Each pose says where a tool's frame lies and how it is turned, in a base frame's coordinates. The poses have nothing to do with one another.
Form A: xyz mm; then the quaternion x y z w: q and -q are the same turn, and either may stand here.
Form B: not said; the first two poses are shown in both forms.
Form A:
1: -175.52, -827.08, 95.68, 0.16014, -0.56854, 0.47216, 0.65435
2: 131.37, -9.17, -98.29, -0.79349, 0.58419, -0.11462, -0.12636
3: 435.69, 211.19, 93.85, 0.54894, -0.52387, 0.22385, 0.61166
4: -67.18, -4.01, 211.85, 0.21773, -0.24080, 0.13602, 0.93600
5: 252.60, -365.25, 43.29, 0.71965, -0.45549, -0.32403, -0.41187
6: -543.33, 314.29, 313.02, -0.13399, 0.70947, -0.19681, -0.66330
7: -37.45, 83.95, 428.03, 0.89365, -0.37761, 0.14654, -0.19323
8: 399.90, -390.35, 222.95, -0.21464, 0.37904, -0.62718, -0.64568
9: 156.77, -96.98, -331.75, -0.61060, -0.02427, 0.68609, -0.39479
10: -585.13, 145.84, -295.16, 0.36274, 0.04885, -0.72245, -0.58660
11: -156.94, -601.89, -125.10, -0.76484, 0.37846, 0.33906, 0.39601
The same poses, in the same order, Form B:
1: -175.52, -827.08, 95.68, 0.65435, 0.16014, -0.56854, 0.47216
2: 131.37, -9.17, -98.29, 0.12636, 0.79349, -0.58419, 0.11462
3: 435.69, 211.19, 93.85, 0.61166, 0.54894, -0.52387, 0.22385
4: -67.18, -4.01, 211.85, 0.93600, 0.21773, -0.24080, 0.13602
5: 252.60, -365.25, 43.29, 0.41187, -0.71965, 0.45549, 0.32403
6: -543.33, 314.29, 313.02, 0.66330, 0.13399, -0.70947, 0.19681
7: -37.45, 83.95, 428.03, 0.19323, -0.89365, 0.37761, -0.14654
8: 399.90, -390.35, 222.95, 0.64568, 0.21464, -0.37904, 0.62718
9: 156.77, -96.98, -331.75, 0.39479, 0.61060, 0.02427, -0.68609
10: -585.13, 145.84, -295.16, 0.58660, -0.36274, -0.04885, 0.72245
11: -156.94, -601.89, -125.10, 0.39601, -0.76484, 0.37846, 0.33906
